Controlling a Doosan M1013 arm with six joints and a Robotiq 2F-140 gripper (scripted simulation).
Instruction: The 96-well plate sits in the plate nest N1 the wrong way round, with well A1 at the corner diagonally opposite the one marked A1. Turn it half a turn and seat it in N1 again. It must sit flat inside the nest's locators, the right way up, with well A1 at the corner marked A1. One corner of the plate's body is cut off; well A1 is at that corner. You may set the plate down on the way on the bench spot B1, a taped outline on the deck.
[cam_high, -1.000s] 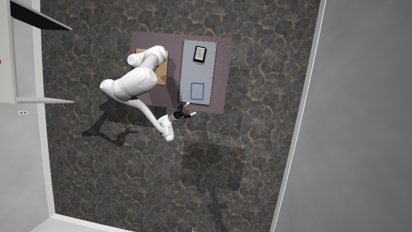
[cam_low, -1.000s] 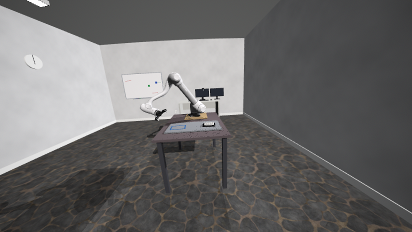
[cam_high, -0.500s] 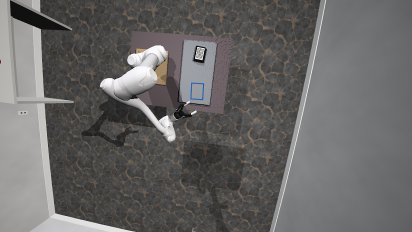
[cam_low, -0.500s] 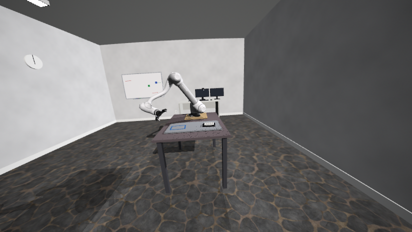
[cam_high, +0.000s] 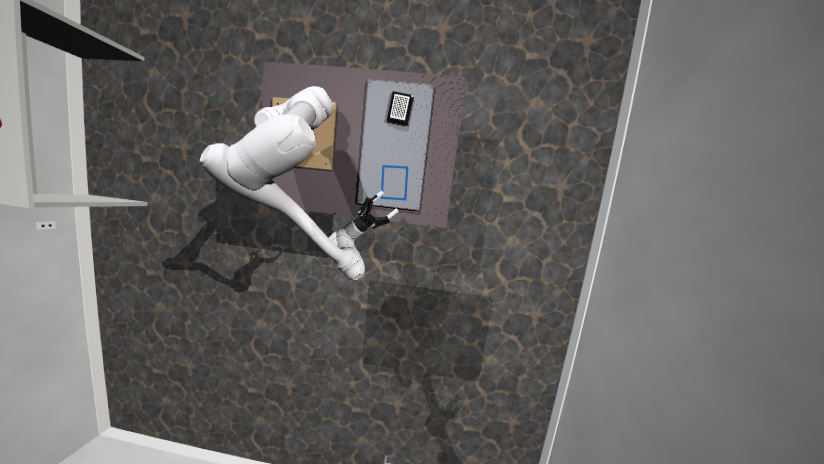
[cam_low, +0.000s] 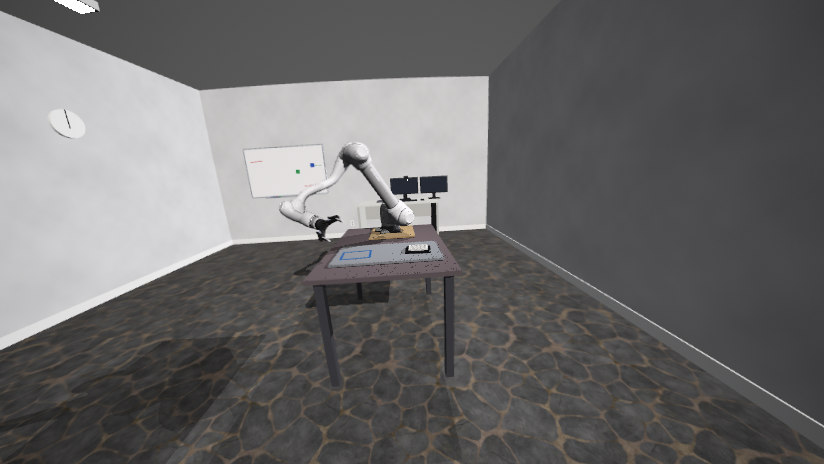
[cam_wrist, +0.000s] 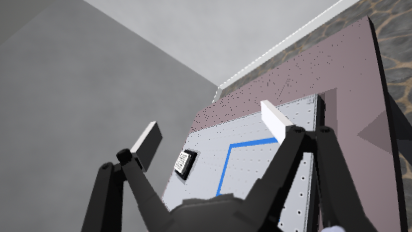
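My hand is 53 cm to the right of the white 96-well plate and 16 cm above it. From my hand the other things lie so: small white corner mark: 7 cm ahead, 59 cm to the left, 16 cm below; then black plate nest N1: 53 cm to the left, 17 cm below.
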